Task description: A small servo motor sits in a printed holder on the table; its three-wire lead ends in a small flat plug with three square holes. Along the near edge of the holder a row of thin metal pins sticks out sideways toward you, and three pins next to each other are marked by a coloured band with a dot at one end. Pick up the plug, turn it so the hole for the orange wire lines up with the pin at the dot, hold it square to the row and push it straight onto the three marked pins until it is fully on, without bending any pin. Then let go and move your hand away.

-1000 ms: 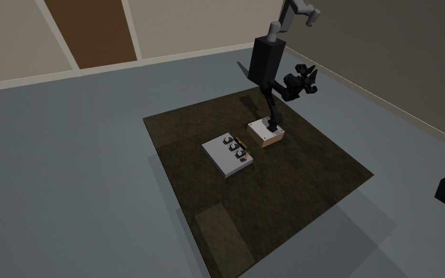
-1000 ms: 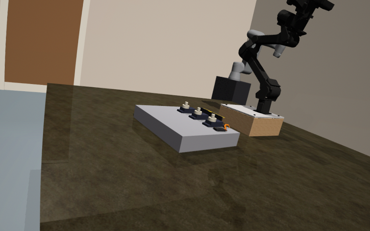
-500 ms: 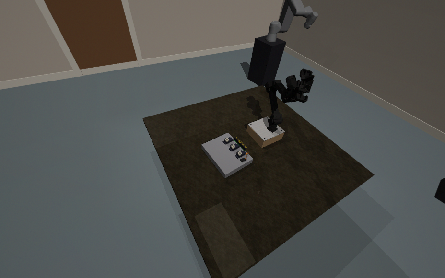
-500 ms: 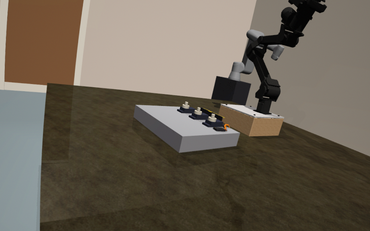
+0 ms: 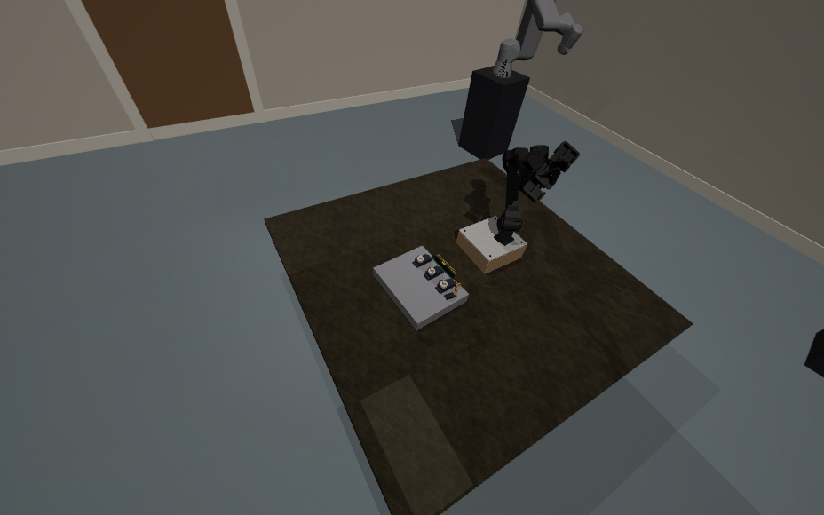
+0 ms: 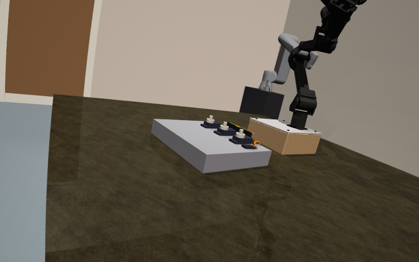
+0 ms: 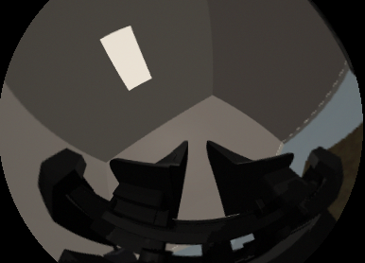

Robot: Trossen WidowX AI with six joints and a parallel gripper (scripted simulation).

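My gripper tip is 130 mm short of the yellow-green band, 220 mm to the left of it and 520 mm above it. The rest, counted from my gripper tip: grey holder slab 290 mm ahead, 230 mm to the right, 570 mm below.
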